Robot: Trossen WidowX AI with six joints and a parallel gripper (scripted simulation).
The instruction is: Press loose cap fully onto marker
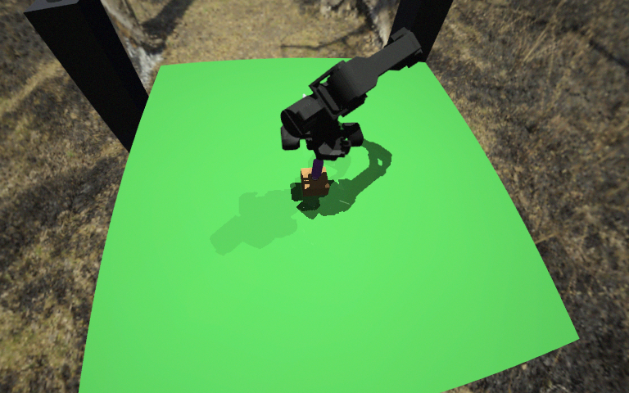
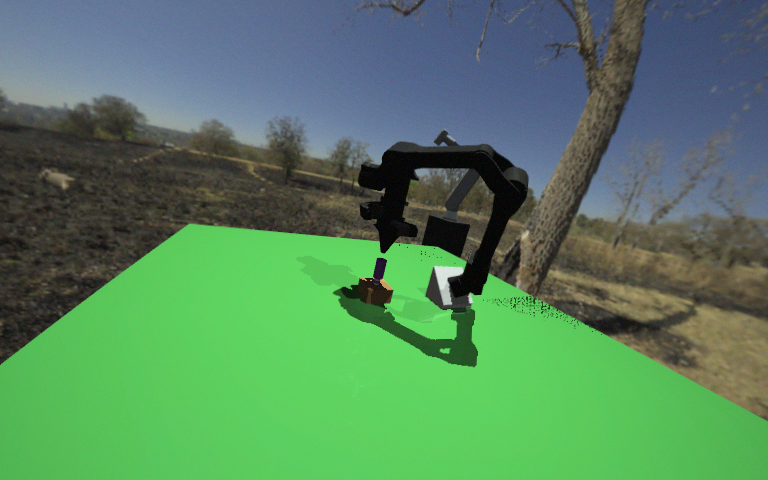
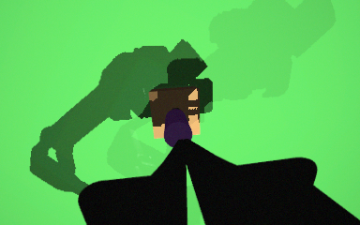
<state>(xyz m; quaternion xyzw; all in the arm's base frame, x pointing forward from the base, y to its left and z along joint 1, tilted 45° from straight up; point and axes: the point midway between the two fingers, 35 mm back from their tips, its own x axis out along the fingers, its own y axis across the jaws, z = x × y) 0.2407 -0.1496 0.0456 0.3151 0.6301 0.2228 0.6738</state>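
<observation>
The marker cap is 4 cm below my gripper tip.
</observation>
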